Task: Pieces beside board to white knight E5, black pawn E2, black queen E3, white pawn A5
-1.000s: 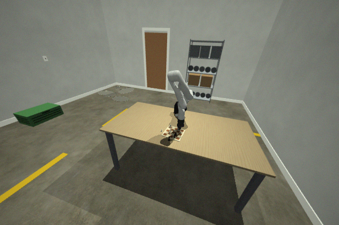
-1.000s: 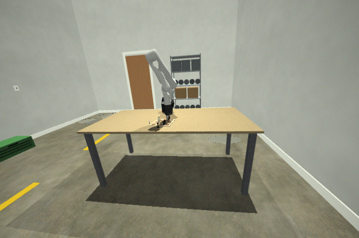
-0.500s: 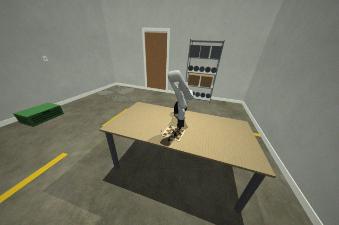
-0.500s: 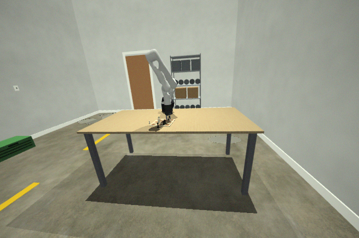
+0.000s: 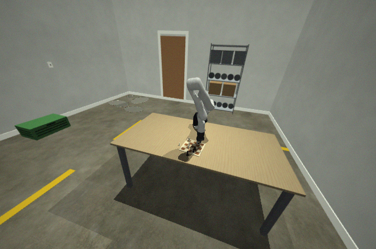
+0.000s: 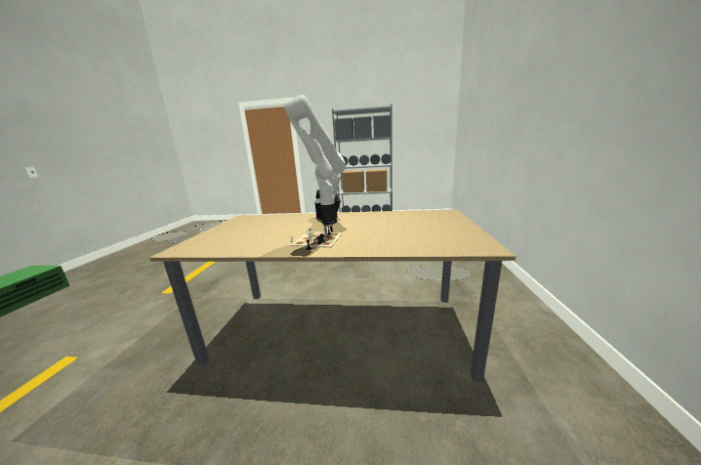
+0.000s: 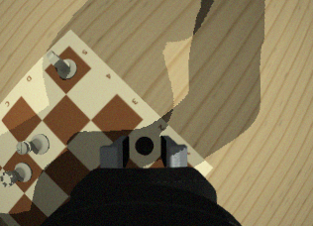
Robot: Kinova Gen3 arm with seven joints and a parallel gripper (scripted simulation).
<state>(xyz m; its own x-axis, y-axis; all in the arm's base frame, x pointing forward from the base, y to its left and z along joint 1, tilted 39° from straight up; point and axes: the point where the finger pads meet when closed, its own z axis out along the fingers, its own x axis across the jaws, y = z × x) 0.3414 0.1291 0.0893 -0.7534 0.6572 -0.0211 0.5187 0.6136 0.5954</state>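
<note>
Now: the black pawn 10 mm below my hand. The rest, counted from my hand: chessboard 80 mm ahead, 30 mm below, 20 mm to the right; then black queen 220 mm ahead, 10 mm below; then white pawn 150 mm to the right, 150 mm ahead, 20 mm below.
</note>
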